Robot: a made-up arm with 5 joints.
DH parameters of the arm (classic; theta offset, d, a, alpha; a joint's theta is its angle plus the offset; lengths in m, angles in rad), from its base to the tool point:
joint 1: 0 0.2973 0 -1.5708
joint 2: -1.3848 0 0.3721 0
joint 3: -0.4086 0 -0.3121 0
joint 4: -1.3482 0 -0.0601 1.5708
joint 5: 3.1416 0.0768 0 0
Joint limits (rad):
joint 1: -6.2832..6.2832
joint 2: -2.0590..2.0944
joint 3: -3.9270..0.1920
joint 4: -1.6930..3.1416
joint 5: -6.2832..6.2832
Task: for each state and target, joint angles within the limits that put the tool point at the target. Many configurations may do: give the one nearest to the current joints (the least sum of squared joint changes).
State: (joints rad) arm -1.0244 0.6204 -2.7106 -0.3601 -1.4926
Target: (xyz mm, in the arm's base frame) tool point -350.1 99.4 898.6
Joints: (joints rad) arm -0.2766 -0.3610 -3.2607 -0.4604 -1.4926
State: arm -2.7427 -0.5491 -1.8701 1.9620 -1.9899
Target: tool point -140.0 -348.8 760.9
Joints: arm -1.9525 -0.0594 -1.8534 1.8445 -1.9899
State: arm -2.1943 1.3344 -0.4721 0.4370 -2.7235
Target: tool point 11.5 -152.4 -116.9
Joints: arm -1.4955 1.5600 -0.7722 0.3720 -2.7235
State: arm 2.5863 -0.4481 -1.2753 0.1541 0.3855
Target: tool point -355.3 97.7 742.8
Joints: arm 2.8732 -0.2711 -1.1991 0.1769 0.3855
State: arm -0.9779 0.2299 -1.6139 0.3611 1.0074
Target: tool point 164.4 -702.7 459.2
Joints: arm -1.3410 0.8202 -2.0470 0.3140 1.0074
